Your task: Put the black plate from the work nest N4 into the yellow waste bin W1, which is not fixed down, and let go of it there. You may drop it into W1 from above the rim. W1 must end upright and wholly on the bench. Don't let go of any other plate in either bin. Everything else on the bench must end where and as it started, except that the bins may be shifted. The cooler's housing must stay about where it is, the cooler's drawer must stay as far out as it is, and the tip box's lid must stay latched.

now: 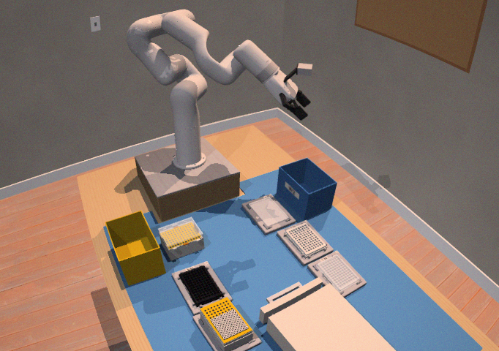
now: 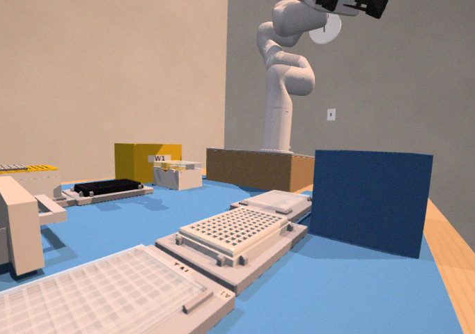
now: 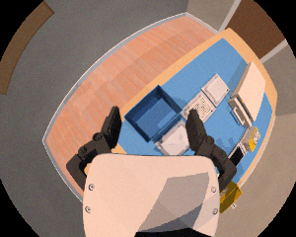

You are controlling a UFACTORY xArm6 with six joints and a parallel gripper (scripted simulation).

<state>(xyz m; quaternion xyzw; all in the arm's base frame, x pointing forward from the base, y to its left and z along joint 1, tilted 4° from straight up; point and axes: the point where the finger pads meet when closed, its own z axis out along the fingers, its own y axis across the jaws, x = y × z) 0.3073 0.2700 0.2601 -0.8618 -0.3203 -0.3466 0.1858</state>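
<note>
The black plate is 48 cm to the right of my hand, 35 cm below it and 19 cm ahead of it. The rest, counted from my hand: tip box 45 cm to the right, 33 cm below, 1 cm ahead; then grey work nest 48 cm to the right, 37 cm below, 19 cm ahead; then blue bin 33 cm below, 3 cm to the left, 2 cm ahead.
</note>
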